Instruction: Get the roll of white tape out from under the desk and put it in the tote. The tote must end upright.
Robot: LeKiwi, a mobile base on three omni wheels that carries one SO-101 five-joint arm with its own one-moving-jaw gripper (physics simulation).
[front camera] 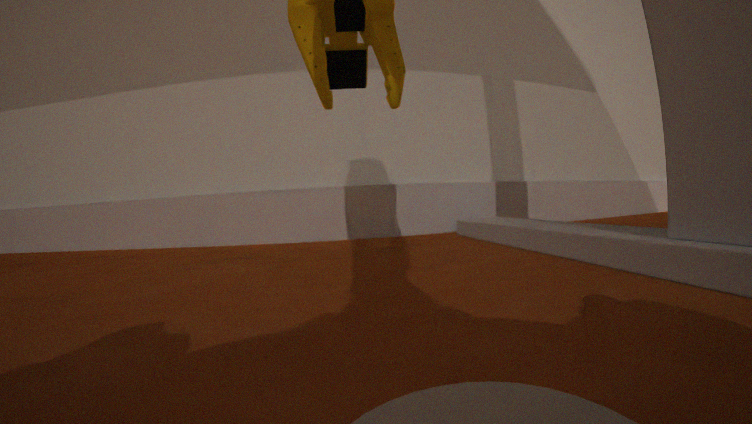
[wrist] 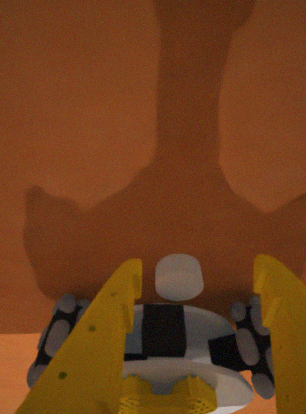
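Where they show: end effector, tool point: (front camera: 332,101) (wrist: 141,273); arm's base, origin of the base link: (wrist: 162,383).
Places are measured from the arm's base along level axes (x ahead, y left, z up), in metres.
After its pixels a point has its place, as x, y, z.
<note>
The roll of white tape (front camera: 489,404) (wrist: 179,278) @[0.084, -0.015, -0.065] is on the brown floor. In the front view its pale round top is cut off by the bottom edge, right of the middle. In the wrist view it lies small and far below, close to the robot's own base. My gripper (front camera: 362,107) @[0.217, 0.015, 0.034] (wrist: 197,259) is open and empty, with a gap between its jaws. It is raised high above the floor and apart from the tape, which shows between the jaw tips in the wrist view. The tote does not show in either view, and I cannot make out the desk.
A pale wall (front camera: 210,142) @[0.495, 0.266, 0.093] curves across the back. A low grey ledge (front camera: 589,247) @[0.234, -0.185, -0.075] runs along the right, below a tall grey panel (front camera: 710,131) @[0.155, -0.210, 0.003]. My base (wrist: 210,320) @[0.018, -0.056, -0.057], with wheels at both sides, shows low in the wrist view. Dark robot shadows fall on floor and wall.
</note>
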